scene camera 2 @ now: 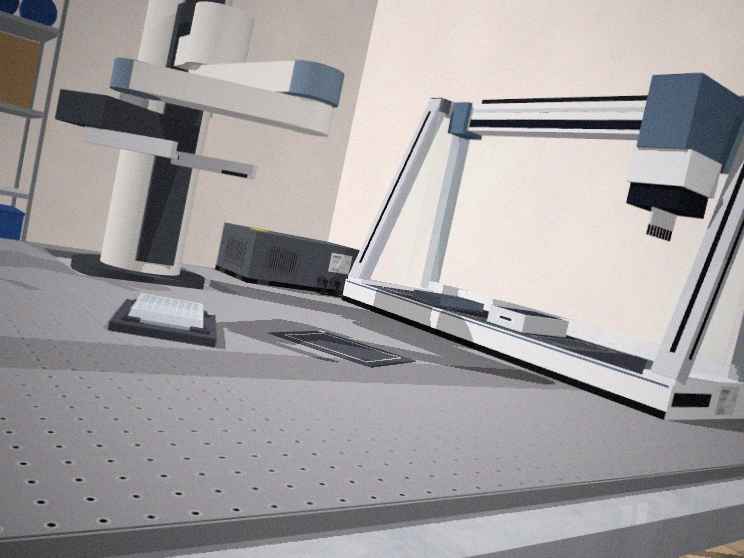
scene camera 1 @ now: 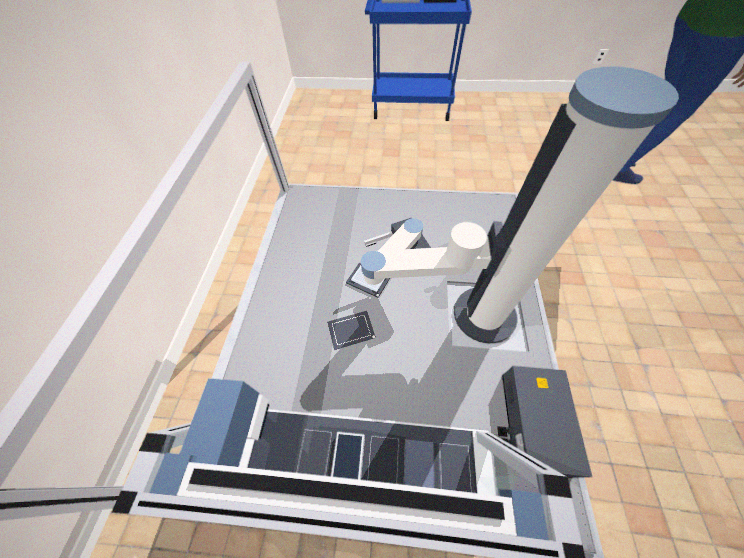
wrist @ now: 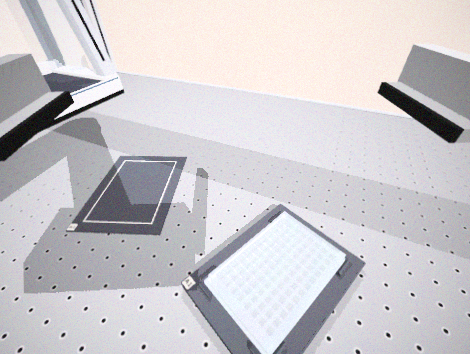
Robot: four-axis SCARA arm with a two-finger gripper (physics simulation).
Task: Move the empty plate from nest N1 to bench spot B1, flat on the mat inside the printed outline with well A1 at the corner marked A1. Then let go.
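Seen in the pictures: gripper, between the fingertips: [scene camera 2: 217,162] [wrist: 228,72]; arm's base, origin of its link: [scene camera 2: 138,277] [scene camera 1: 484,315].
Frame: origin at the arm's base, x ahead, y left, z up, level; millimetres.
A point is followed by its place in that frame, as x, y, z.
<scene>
The empty white plate [scene camera 1: 362,276] {524, -129, 38} [scene camera 2: 168,309] {522, -137, 39} [wrist: 277,272] {496, -127, 29} lies in the dark nest N1 [scene camera 2: 159,333] {571, -162, 19} [wrist: 218,317] {434, -90, 25}, inside its corner posts. The nest's A1 tag [wrist: 188,282] {450, -47, 25} is at its left corner in the wrist view. The dark mat of spot B1 [scene camera 1: 351,330] {542, 120, 14} [scene camera 2: 345,348] {556, 112, 15} [wrist: 135,195] {530, 104, 15} lies apart from the nest with its white outline bare. Its A1 tag [wrist: 72,227] {449, 139, 15} is at the lower left corner in the wrist view. My gripper [wrist: 228,72] {470, -89, 228} is open and empty, raised well above the bench. In scene camera 1 the arm hides part of it and part of the plate.
The arm's column [scene camera 1: 540,228] {34, 67, 605} [scene camera 2: 129,198] {46, -59, 148} stands beside the nest. A dark grey box [scene camera 1: 543,420] {-101, 414, 127} [scene camera 2: 288,255] {-34, 340, 87} and a gantry machine [scene camera 1: 348,489] {439, 639, 521} [scene camera 2: 555,124] {401, 622, 464} stand beyond the mat. A blue trolley [scene camera 1: 413,98] and a person [scene camera 1: 700,66] are beyond the bench.
</scene>
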